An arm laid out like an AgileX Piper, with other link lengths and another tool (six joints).
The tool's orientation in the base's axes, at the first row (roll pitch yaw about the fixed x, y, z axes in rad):
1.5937 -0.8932 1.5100
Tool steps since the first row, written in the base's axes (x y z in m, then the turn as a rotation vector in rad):
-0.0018 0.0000 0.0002 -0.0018 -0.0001 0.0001
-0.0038 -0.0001 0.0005 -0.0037 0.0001 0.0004
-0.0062 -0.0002 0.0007 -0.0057 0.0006 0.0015
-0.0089 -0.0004 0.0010 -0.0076 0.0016 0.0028
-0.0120 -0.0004 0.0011 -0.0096 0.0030 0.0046
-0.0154 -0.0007 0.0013 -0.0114 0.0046 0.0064
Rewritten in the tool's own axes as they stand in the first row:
0.0001 0.0002 -0.0018 -0.0001 0.0002 -0.0018
0.0002 0.0005 -0.0038 0.0002 0.0003 -0.0037
0.0002 0.0007 -0.0062 0.0013 0.0006 -0.0057
0.0002 0.0012 -0.0089 0.0029 0.0007 -0.0077
0.0001 0.0013 -0.0120 0.0051 0.0008 -0.0098
0.0000 0.0017 -0.0154 0.0074 0.0007 -0.0117

